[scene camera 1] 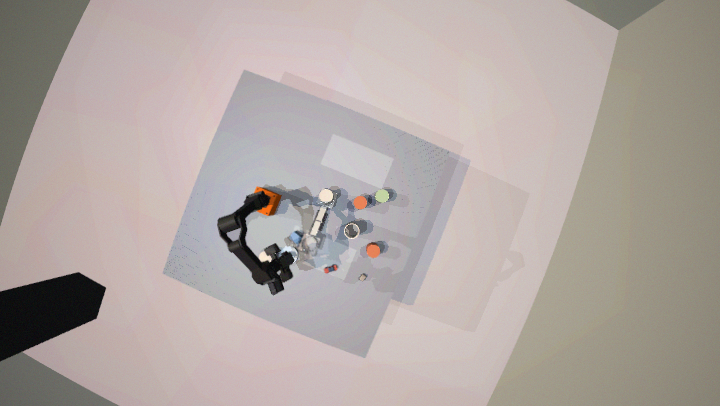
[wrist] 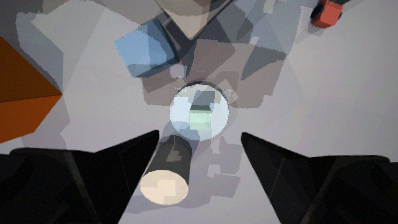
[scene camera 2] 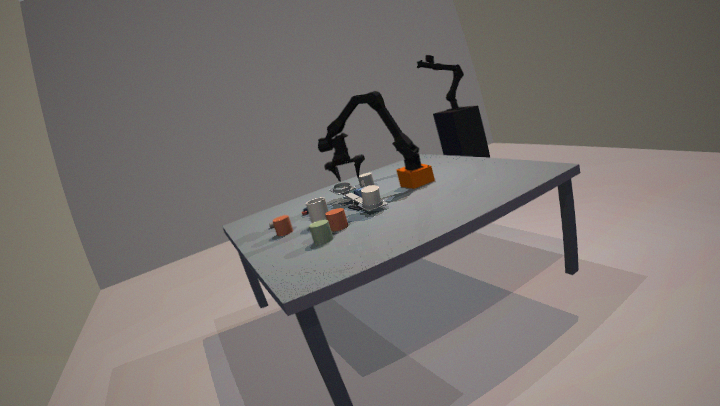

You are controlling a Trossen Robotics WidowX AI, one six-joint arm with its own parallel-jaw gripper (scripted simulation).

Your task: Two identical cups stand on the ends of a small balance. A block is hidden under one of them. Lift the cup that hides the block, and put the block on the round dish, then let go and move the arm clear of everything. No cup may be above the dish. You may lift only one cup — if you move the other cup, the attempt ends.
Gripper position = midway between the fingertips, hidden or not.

The gripper (wrist: 200, 135) is open, with nothing in its grasp. Also in view: a blue block (wrist: 148, 50).
